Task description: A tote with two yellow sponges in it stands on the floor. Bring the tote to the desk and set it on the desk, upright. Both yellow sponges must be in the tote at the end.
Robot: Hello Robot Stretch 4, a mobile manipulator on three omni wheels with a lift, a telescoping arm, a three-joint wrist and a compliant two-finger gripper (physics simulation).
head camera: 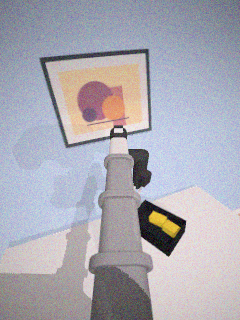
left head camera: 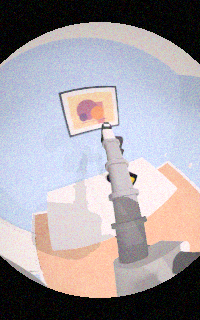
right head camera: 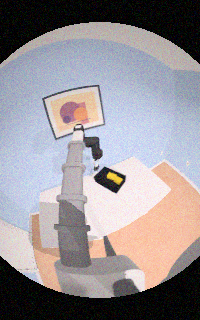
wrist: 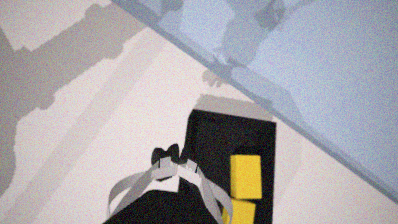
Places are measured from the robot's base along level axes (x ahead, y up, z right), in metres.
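Pixels of known places: gripper, between the fingertips: (right head camera: 96, 168) (wrist: 179, 156).
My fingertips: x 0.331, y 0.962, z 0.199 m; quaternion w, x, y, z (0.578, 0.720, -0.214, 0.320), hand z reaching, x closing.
Observation:
Behind a point stands the place of what it marks.
The black tote (head camera: 162, 244) {x 0.245, y 0.740, z 0.321 m} (right head camera: 106, 185) {x 0.299, y 0.729, z 0.266 m} (wrist: 215, 135) {x 0.458, y 0.672, z 0.218 m} stands upright on the white desk (head camera: 210, 260) {x 0.182, y 0.669, z 0.554 m} (left head camera: 150, 185) {x 0.232, y 0.669, z 0.640 m} (right head camera: 140, 200) {x 0.070, y 0.669, z 0.577 m} (wrist: 100, 125) {x 0.236, y 0.669, z 0.023 m}, near the desk's back edge by the wall. Two yellow sponges lie in it: one sponge (head camera: 158, 218) {x 0.437, y 0.717, z 0.343 m} (wrist: 246, 176) {x 0.446, y 0.717, z 0.338 m} and beside it the other sponge (head camera: 171, 228) {x 0.354, y 0.717, z 0.403 m} (wrist: 243, 212) {x 0.388, y 0.717, z 0.395 m}. In the left head view the arm covers much of the tote. My gripper (right head camera: 96, 166) {x 0.331, y 0.962, z 0.199 m} (wrist: 179, 156) {x 0.331, y 0.962, z 0.199 m} is shut, its fingertips close together with no tote wall seen between them. It hangs just beside and above the tote's left wall. In the head view the arm hides the fingertips.
The blue wall (head camera: 200, 125) {x 0.835, y 1.196, z 0.752 m} (wrist: 340, 60) {x 0.681, y 0.905, z 0.241 m} rises right behind the desk, with a framed picture (head camera: 102, 97) {x 0.610, y 1.480, z 0.084 m} (left head camera: 90, 110) {x 0.608, y 1.446, z 0.077 m} (right head camera: 75, 112) {x 0.613, y 1.438, z 0.095 m} on it. The telescoping arm (head camera: 120, 220) {x -0.069, y 1.314, z 0.166 m} (right head camera: 72, 185) {x -0.090, y 1.308, z 0.174 m} reaches out over the desk. Orange floor (left head camera: 185, 215) {x -0.353, y -0.050, z 1.596 m} (right head camera: 150, 240) {x -0.460, y -0.051, z 0.812 m} shows around the desk's near side.

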